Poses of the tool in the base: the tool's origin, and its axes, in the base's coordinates. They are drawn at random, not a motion.
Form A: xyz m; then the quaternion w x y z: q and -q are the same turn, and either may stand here.
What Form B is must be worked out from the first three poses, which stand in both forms.
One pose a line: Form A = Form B
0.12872, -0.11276, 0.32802, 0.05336, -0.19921, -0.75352, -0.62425 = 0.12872, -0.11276, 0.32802, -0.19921, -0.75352, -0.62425, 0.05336
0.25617, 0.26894, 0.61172, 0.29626, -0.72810, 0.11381, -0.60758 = 0.25617, 0.26894, 0.61172, -0.72810, 0.11381, -0.60758, 0.29626
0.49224, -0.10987, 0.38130, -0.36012, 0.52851, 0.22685, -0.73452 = 0.49224, -0.10987, 0.38130, -0.52851, -0.22685, 0.73452, 0.36012
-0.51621, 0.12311, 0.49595, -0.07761, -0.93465, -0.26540, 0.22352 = -0.51621, 0.12311, 0.49595, 0.93465, 0.26540, -0.22352, 0.07761
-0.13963, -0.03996, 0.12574, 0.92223, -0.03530, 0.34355, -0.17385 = -0.13963, -0.03996, 0.12574, -0.03530, 0.34355, -0.17385, 0.92223
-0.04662, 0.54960, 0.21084, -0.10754, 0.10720, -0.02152, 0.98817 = -0.04662, 0.54960, 0.21084, -0.10720, 0.02152, -0.98817, 0.10754
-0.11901, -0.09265, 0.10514, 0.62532, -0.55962, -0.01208, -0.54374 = -0.11901, -0.09265, 0.10514, -0.55962, -0.01208, -0.54374, 0.62532
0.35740, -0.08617, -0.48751, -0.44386, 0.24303, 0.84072, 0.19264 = 0.35740, -0.08617, -0.48751, -0.24303, -0.84072, -0.19264, 0.44386
